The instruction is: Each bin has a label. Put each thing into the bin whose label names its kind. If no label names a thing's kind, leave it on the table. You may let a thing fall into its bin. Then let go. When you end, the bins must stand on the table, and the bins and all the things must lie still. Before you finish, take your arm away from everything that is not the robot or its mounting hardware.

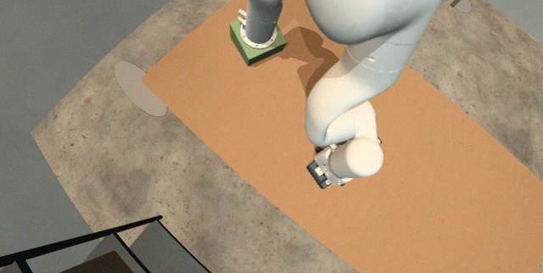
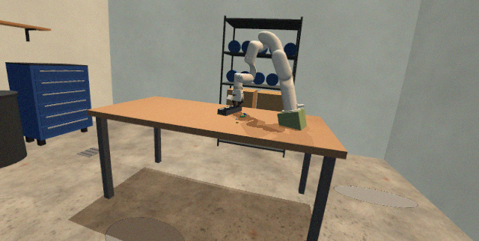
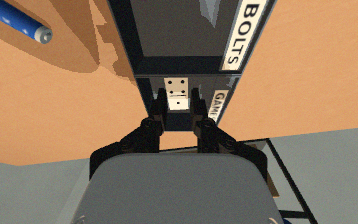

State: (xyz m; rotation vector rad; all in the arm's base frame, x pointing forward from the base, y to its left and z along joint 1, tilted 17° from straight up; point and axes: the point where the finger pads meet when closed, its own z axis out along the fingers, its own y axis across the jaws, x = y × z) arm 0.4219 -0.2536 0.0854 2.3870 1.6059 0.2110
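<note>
The white domino is 30 mm below my hand. Round my hand: blue battery (120 mm to the left, 90 mm behind, 30 mm below); then dark three-part bin (70 mm to the left, 40 mm ahead, 20 mm below); then green battery (200 mm to the left, 80 mm behind, 30 mm below).
</note>
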